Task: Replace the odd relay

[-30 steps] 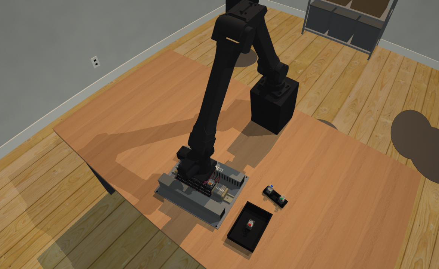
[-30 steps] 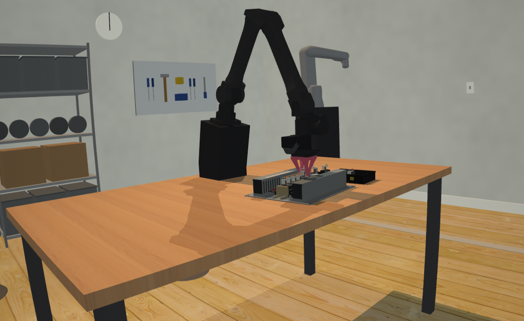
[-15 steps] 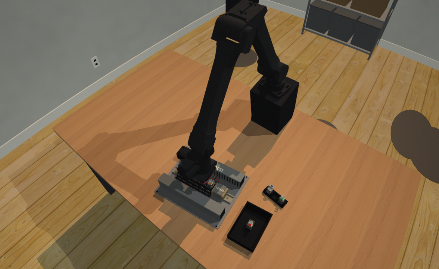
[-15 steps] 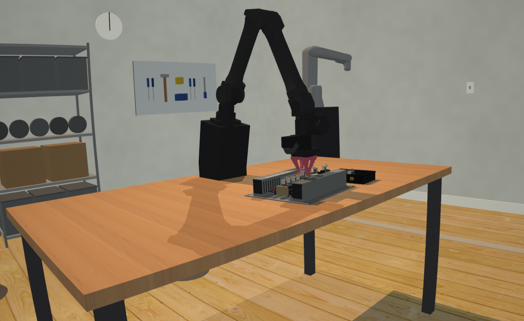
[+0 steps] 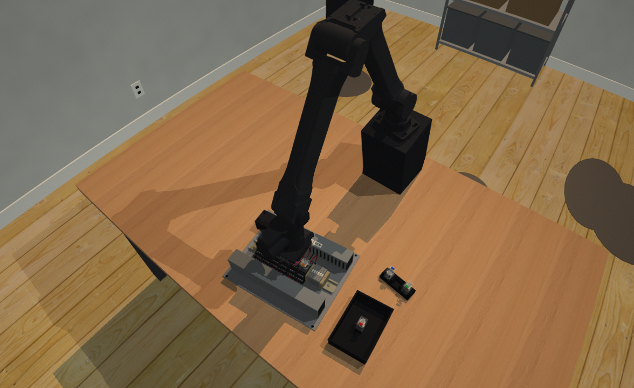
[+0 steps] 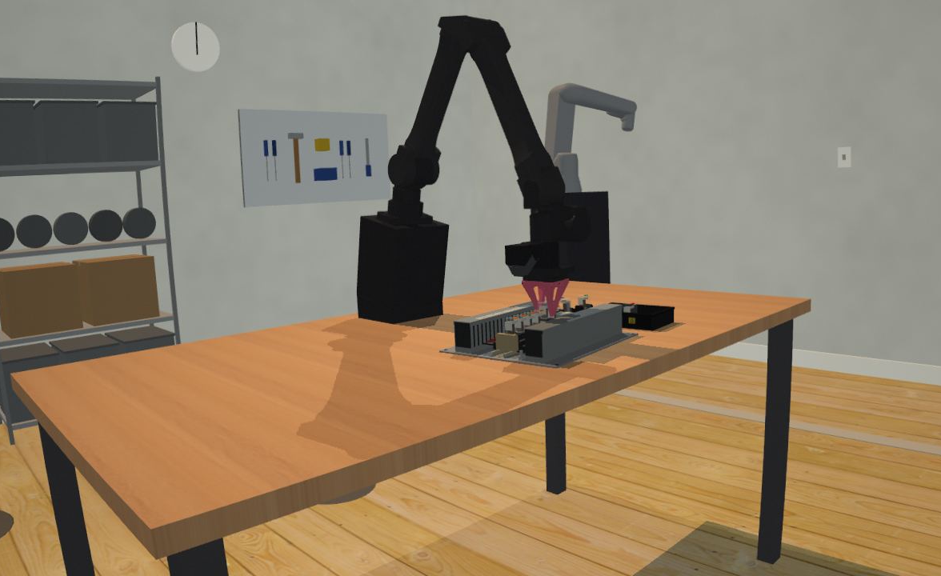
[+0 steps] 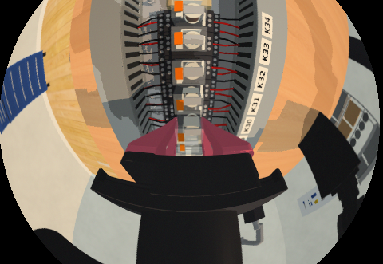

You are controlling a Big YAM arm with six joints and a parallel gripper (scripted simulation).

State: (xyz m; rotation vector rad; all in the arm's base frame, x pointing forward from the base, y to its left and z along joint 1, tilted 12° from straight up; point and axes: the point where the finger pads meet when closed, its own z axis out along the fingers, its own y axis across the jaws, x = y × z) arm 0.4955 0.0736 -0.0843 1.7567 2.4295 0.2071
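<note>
My gripper is now 60 mm above the grey relay panel, 20 mm to the left of it and 10 mm short of it. The rest, counted from my hand: blue-button relay 200 mm to the left, 180 mm behind, 30 mm below; then black tray 250 mm to the left, 40 mm below, 10 mm behind; then black spare holder 230 mm to the left, 180 mm behind, 50 mm below.
</note>
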